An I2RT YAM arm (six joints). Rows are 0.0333 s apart.
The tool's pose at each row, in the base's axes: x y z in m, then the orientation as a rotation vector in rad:
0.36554 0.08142 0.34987 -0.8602 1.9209 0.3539
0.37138 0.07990 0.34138 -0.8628 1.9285 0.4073
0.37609 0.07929 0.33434 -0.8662 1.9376 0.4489
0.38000 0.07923 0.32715 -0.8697 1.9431 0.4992
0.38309 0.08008 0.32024 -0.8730 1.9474 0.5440
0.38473 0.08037 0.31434 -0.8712 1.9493 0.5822
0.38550 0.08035 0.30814 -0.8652 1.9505 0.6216
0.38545 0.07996 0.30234 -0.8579 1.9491 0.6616
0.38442 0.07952 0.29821 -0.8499 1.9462 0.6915
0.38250 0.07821 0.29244 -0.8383 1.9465 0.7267
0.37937 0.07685 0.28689 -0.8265 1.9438 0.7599
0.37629 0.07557 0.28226 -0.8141 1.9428 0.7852
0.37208 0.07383 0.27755 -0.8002 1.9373 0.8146
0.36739 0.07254 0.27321 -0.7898 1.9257 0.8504
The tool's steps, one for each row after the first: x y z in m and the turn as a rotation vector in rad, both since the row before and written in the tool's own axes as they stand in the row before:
0.00630 -0.00420 0.00716 -0.0388 -0.0027 0.0233
0.00493 -0.00328 0.00608 -0.0312 0.0018 0.0186
0.00503 -0.00260 0.00591 -0.0371 -0.0023 0.0206
0.00467 -0.00170 0.00577 -0.0331 -0.0019 0.0181
0.00447 -0.00121 0.00402 -0.0260 -0.0045 0.0173
0.00514 -0.00094 0.00343 -0.0250 -0.0066 0.0200
0.00521 -0.00070 0.00249 -0.0249 -0.0090 0.0199
0.00413 0.00006 0.00110 -0.0175 -0.0091 0.0155
0.00618 -0.00009 0.00074 -0.0197 -0.0082 0.0212
0.00648 0.00072 -0.00004 -0.0184 -0.0103 0.0192
0.00564 0.00078 -0.00041 -0.0126 -0.0083 0.0170
0.00629 0.00128 -0.00130 -0.0151 -0.0127 0.0176
0.00608 0.00191 -0.00138 -0.0217 -0.0162 0.0158

